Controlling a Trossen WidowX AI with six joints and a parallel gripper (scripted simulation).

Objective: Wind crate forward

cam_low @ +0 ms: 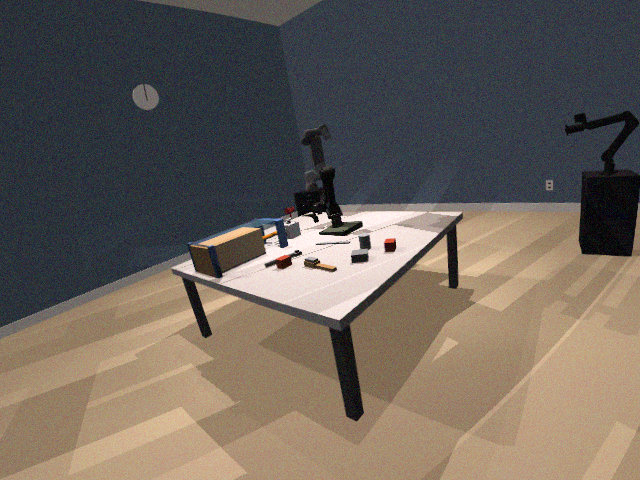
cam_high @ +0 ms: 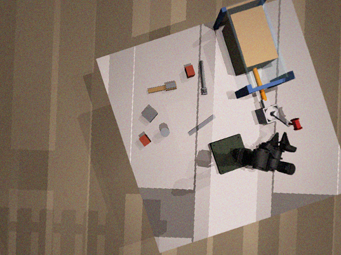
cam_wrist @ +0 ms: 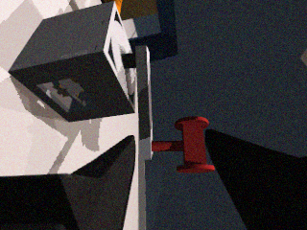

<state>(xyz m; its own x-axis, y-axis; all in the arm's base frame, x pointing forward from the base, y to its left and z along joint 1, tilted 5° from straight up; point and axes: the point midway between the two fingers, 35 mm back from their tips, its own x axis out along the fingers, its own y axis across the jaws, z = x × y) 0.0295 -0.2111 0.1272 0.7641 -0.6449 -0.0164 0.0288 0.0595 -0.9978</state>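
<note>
My gripper tip is now 5 cm short of the winch handle, 5 cm to the left of it and 2 cm above it. Also, from my gripper tip: blue frame (27 cm ahead, 2 cm to the right, 2 cm below); then red knob (2 cm ahead, 8 cm to the right, 1 cm above); then grey winch (9 cm ahead, 2 cm to the right, 10 cm below).
</note>
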